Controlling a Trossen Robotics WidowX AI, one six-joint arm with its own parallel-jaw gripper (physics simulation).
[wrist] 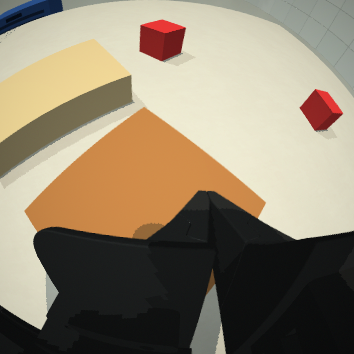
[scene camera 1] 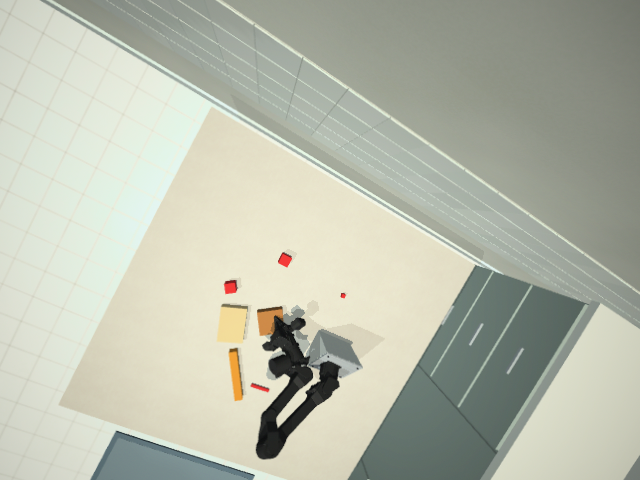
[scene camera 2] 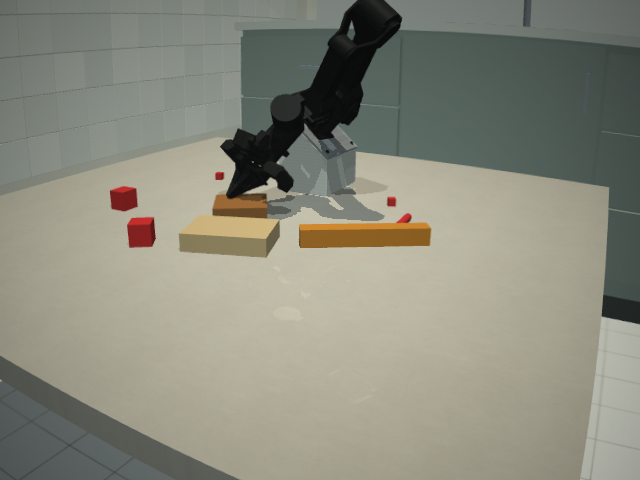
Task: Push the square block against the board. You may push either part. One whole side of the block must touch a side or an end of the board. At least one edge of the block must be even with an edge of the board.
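Places are measured from the arm's base along level axes (x ahead, y left, z up), in millimetres.
Where they show: gripper, fingertip midpoint: (wrist: pixel 204 198) (scene camera 1: pixel 275 316) (scene camera 2: pixel 228 197); arm's base at its link origin: (scene camera 1: pixel 330 365) (scene camera 2: pixel 317 128).
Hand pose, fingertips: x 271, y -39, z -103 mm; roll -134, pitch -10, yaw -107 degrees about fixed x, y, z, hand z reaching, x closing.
Note:
Things, the pixels of their centre, and the offset from my fingertips.
- rectangular at the middle of its body: (wrist: pixel 44 93) (scene camera 2: pixel 230 235) (scene camera 1: pixel 232 323) dx +130, dy +114, dz -19 mm
- orange bar at the middle of its body: (scene camera 2: pixel 365 235) (scene camera 1: pixel 235 374) dx +7, dy +303, dz -19 mm
- small red cube at the middle of its body: (scene camera 1: pixel 343 295) dx -212, dy -206, dz -26 mm
- red rod at the middle of its body: (scene camera 2: pixel 402 222) (scene camera 1: pixel 260 387) dx -116, dy +318, dz -27 mm
The square block, brown-orange (scene camera 1: pixel 265 323) (scene camera 2: pixel 244 203) (wrist: pixel 140 165), lies flat on the table. The board, pale tan and rectangular (scene camera 1: pixel 232 324) (scene camera 2: pixel 227 228) (wrist: pixel 75 80), lies flat beside it. A narrow gap separates them, and their facing sides are slightly angled to each other. My gripper (scene camera 1: pixel 277 318) (scene camera 2: pixel 229 196) (wrist: pixel 204 198) is shut and empty, pointing down over the block. Its tips are at or just above the block's top; contact cannot be told. The fingers and arm hide part of the block in the scene camera 1 and wrist views.
An orange bar (scene camera 1: pixel 235 374) (scene camera 2: pixel 364 236) lies near one end of the board. Two red cubes (scene camera 1: pixel 230 287) (scene camera 2: pixel 123 198) stand beyond the other end. A small red cube (scene camera 1: pixel 342 295) and a red rod (scene camera 1: pixel 259 387) lie on the table. My grey base (scene camera 1: pixel 333 353) stands near the block.

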